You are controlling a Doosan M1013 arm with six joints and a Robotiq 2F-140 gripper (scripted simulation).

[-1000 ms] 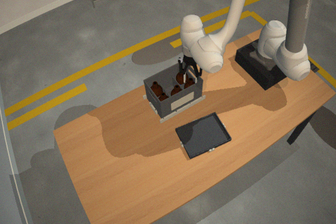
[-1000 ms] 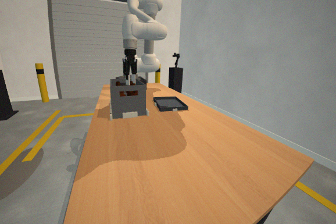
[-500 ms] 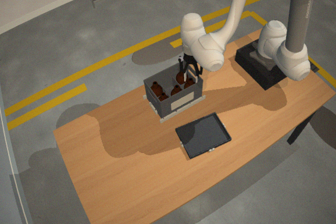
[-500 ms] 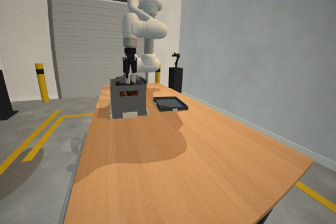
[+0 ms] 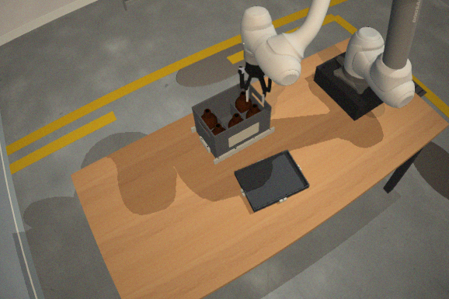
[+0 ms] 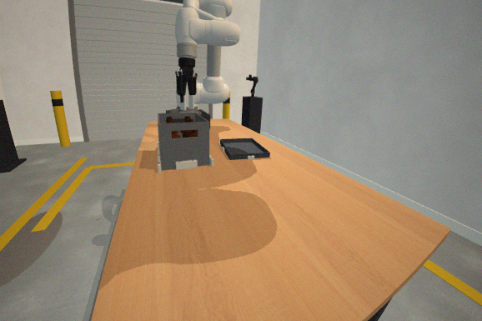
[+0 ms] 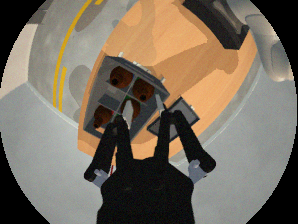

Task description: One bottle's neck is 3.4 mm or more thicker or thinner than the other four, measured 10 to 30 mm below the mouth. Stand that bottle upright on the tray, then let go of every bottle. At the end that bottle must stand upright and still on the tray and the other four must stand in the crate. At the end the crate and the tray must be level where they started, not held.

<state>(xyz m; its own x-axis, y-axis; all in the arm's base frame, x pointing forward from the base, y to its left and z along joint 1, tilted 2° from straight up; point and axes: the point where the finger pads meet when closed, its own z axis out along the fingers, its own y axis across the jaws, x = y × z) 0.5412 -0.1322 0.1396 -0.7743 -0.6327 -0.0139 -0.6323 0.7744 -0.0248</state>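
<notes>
Right now the glass bottle is 140 mm below my hand, 90 mm ahead of it and 10 mm to the right of it. From my hand the other things lie so: dark tray (250 mm to the left, 220 mm below, 120 mm ahead); grey crate (140 mm below, 90 mm ahead, 50 mm to the right).
</notes>
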